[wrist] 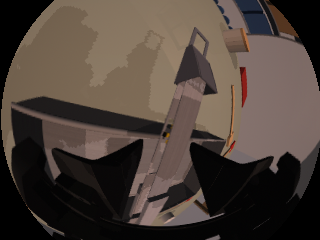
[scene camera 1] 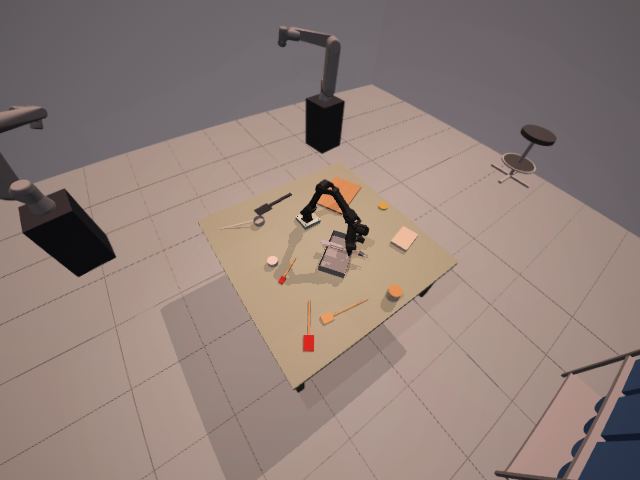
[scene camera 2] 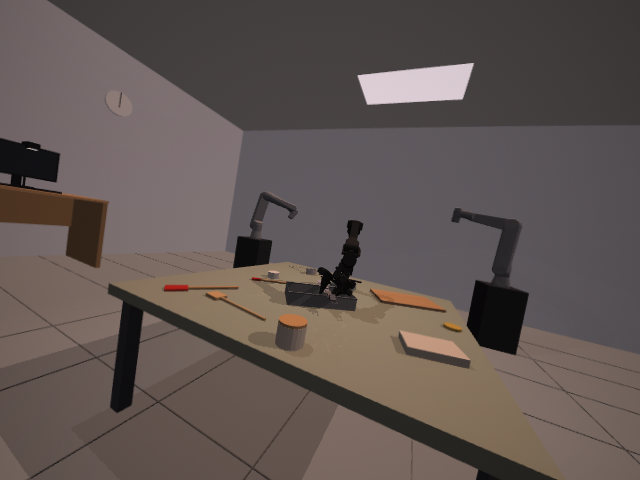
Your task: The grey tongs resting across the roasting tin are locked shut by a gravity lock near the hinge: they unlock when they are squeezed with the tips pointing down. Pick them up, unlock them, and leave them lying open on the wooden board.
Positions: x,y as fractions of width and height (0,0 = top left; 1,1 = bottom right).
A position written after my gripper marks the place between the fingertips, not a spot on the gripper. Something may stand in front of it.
I see my gripper (wrist: 0.52,0.60), a lidded pot (scene camera 2: 0.46,0.69) and a roasting tin (scene camera 2: 0.46,0.61).
The roasting tin shows as well in scene camera 1 (scene camera 1: 0.52,0.54).
